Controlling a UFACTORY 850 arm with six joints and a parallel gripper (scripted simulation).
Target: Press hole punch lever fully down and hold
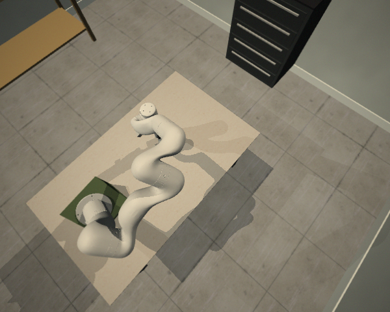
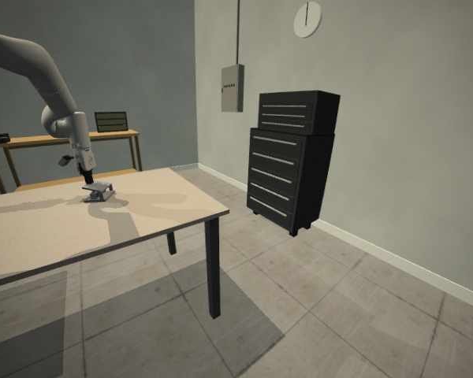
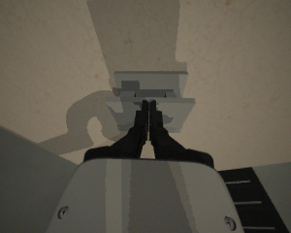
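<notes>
Right now the grey hole punch is 3 cm ahead of my hand, 2 cm to the right of it and 6 cm below it.
</notes>
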